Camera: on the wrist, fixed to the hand. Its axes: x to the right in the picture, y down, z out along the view.
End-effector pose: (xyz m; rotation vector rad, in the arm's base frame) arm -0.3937 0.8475 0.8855 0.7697 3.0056 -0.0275
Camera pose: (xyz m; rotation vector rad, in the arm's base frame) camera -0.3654 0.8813 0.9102 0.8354 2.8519 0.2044
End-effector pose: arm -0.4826 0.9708 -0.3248 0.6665 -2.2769 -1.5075
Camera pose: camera -0.4706 0.9714 -0.2757 0.4755 -2.1649 -1.7070
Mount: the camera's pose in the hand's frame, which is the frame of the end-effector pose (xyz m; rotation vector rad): -0.0096 0.0431 -0.0246 -0.1792 -0.0817 0.0723
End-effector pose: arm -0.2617 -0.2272 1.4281 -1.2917 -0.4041 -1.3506
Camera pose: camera -0.2382 -0.2551 1.3931 -1.4992 -0.2943 -1.2990
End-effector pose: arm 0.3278 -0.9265 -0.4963 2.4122 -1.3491 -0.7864
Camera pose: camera 0.3077 -0.9420 -0.4526 2.2037 -1.3262 -0.9526
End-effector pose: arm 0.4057 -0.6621 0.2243 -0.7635 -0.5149 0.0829
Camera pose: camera 0.4138 -0.6490 0.1762 -0.9571 -0.5776 0.1369
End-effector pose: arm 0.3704 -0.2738 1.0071 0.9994 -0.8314 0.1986
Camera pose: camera 0.3550 -0.2281 1.0224 0.8142 -0.9438 0.1429
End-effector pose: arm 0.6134 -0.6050 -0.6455 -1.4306 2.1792 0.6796
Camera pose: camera 0.5746 -0.5986 -0.6137 -1.3891 2.1608 0.9636
